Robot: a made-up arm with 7 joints.
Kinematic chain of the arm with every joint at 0, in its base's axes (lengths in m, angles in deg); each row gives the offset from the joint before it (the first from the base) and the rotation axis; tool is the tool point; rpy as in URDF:
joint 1: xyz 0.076 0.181 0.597 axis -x
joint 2: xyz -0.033 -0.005 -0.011 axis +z
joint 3: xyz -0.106 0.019 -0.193 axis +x
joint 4: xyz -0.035 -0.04 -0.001 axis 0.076 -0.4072 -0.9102
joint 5: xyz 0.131 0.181 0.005 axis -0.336 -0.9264 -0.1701
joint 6: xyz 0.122 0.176 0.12 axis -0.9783 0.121 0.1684
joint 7: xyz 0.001 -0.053 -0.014 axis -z
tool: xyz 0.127 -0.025 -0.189 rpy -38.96 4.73 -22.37
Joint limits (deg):
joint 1: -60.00..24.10
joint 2: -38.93..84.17
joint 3: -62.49..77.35
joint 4: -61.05..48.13
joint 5: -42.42..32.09
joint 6: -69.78..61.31
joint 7: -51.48..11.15
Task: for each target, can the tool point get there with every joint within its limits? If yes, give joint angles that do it. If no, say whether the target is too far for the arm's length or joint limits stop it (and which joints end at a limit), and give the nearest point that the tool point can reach.
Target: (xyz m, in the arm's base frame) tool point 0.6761 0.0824 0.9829
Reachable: no: joint limits stop it (at a limit: joint 1, joint 2, joint 6, joint 7) | nearest point 0.4641 0.1767 0.8598 | short by 0.263 m
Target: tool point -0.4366 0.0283 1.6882
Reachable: no: too far | nearest point -0.2167 0.1888 1.1329 | short by 0.618 m
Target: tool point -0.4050 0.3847 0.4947
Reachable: yes | joints -17.45 47.15 36.48 -51.38 -22.46 19.28 -18.46
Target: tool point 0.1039 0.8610 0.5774
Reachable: yes | joints -52.59 -12.93 -24.93 -34.45 2.50 -33.42 -8.27
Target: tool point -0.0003 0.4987 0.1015
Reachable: yes | joints -20.40 8.71 -39.39 -31.28 -29.53 14.24 6.44
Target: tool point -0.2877 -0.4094 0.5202
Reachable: no: joint limits stop it (at a limit: joint 2, joint 4, joint 5, joint 7) | nearest point -0.2530 -0.3153 0.5324 | short by 0.101 m
